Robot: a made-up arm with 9 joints. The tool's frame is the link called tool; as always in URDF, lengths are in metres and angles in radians. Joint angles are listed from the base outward.
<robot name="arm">
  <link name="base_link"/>
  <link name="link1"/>
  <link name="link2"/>
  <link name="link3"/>
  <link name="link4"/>
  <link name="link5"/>
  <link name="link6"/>
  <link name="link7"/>
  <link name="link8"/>
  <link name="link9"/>
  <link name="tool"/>
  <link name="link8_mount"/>
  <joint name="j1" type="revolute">
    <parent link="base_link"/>
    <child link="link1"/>
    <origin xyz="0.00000 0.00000 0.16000"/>
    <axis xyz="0 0 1"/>
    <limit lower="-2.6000" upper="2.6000"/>
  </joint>
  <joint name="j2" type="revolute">
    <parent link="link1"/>
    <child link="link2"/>
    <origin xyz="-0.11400 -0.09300 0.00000"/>
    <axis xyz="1 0 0"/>
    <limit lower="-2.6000" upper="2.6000"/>
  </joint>
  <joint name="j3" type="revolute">
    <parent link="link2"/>
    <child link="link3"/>
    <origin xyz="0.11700 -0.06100 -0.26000"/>
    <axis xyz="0 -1 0"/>
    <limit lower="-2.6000" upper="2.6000"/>
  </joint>
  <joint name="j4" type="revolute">
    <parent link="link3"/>
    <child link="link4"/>
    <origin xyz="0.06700 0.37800 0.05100"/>
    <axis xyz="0 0 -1"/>
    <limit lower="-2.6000" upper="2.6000"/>
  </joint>
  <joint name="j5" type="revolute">
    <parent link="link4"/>
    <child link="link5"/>
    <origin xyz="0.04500 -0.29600 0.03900"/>
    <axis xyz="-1 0 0"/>
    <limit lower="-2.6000" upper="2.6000"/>
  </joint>
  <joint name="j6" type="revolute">
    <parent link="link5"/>
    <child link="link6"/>
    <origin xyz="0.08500 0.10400 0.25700"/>
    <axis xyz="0 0 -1"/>
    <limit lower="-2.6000" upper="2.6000"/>
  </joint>
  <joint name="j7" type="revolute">
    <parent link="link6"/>
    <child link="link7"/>
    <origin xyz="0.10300 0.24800 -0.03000"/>
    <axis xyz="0 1 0"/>
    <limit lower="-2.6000" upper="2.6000"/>
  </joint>
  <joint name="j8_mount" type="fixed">
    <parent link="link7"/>
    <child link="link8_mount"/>
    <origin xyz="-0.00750 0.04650 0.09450"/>
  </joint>
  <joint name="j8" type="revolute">
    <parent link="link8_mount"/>
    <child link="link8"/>
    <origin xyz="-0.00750 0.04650 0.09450"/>
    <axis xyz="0 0 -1"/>
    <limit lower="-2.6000" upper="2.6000"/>
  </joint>
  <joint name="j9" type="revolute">
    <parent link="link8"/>
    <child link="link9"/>
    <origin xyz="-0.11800 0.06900 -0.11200"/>
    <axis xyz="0 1 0"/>
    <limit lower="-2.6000" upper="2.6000"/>
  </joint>
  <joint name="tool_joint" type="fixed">
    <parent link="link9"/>
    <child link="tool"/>
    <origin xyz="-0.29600 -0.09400 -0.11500"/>
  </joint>
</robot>
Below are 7 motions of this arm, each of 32 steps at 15 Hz.
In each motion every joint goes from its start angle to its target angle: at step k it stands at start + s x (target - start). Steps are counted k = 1, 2, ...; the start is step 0. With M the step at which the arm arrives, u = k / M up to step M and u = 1 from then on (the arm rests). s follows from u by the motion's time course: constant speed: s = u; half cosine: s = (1 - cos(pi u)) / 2; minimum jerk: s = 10 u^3 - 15 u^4 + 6 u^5.
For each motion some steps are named. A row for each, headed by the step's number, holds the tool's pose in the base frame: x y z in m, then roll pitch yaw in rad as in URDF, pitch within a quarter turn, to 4 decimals.
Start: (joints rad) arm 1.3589 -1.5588 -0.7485 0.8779 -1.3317 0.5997 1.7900 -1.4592 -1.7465
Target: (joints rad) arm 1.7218 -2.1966 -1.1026 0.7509 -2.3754 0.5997 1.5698 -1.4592 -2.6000
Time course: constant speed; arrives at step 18
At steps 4, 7, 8, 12, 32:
4: -0.1110 0.3755 0.4059 2.1672 -0.4801 -0.4661
7: -0.1411 0.3612 0.4675 2.3145 -0.4057 -0.5015
8: -0.1514 0.3534 0.4887 2.3599 -0.3758 -0.5067
12: -0.1918 0.3056 0.5752 2.5227 -0.2368 -0.4924
32: -0.2360 0.1852 0.6989 2.7207 0.0044 -0.3667

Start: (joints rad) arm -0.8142 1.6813 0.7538 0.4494 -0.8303 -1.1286 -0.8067 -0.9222 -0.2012
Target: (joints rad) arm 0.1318 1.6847 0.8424 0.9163 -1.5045 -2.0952 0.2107 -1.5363 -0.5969
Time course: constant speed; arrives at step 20
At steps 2, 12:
2: -0.0811 0.0356 0.2229 2.4909 -0.2288 2.5401
12: -0.2027 0.0773 0.1892 3.0546 -0.3382 2.3194

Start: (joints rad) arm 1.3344 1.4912 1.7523 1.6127 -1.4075 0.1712 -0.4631 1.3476 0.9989
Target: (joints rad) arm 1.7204 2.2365 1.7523 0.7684 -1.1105 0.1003 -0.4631 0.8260 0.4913
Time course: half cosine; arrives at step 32
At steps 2, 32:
2: -1.0180 -0.6361 0.3033 -1.3615 0.3641 0.4610
32: 0.0160 -0.8404 0.6526 -1.5528 0.8804 1.7050

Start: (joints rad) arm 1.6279 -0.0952 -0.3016 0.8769 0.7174 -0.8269 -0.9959 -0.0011 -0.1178
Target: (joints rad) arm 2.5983 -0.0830 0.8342 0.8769 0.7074 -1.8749 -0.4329 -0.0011 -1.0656
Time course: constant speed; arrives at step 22
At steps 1, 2, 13, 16, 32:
1: -0.1467 -0.2395 -0.2753 -0.4933 -0.2191 2.0398
2: -0.1367 -0.2433 -0.2761 -0.4758 -0.2736 2.1200
13: -0.0094 -0.2569 -0.2921 -0.5418 -0.8242 -3.1081
16: 0.0270 -0.2489 -0.2999 -0.6811 -0.9234 -2.7125
32: 0.0942 -0.2157 -0.3216 -1.0847 -0.9721 -1.7960

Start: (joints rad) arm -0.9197 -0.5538 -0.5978 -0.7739 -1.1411 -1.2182 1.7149 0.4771 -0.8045
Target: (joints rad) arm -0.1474 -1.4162 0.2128 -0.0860 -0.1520 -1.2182 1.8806 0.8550 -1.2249
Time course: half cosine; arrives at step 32
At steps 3, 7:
3: -0.0139 -0.6656 0.3295 0.6597 0.3507 0.7799
7: 0.0499 -0.5549 0.4201 0.5017 0.5214 0.8328

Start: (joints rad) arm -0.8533 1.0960 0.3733 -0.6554 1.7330 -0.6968 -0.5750 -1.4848 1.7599
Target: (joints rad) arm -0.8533 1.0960 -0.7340 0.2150 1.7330 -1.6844 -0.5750 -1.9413 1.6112
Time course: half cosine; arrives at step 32
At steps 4, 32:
4: 0.3455 0.3761 0.3730 -2.6472 0.2546 -1.2564
32: 0.4227 0.3073 0.5092 -0.5135 1.0337 2.8218

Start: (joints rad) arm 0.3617 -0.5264 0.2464 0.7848 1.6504 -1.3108 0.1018 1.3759 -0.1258
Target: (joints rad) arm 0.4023 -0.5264 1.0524 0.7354 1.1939 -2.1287 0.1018 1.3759 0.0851
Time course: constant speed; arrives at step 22
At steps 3, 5, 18, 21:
3: -0.4268 0.0570 -0.6080 -1.9051 -0.5332 -0.1831
5: -0.4398 0.0767 -0.5884 -1.8070 -0.5206 -0.1891
18: -0.5859 -0.0146 -0.4638 -1.3717 -0.4170 0.0304
21: -0.6117 -0.0873 -0.4495 -1.3248 -0.4037 0.1326

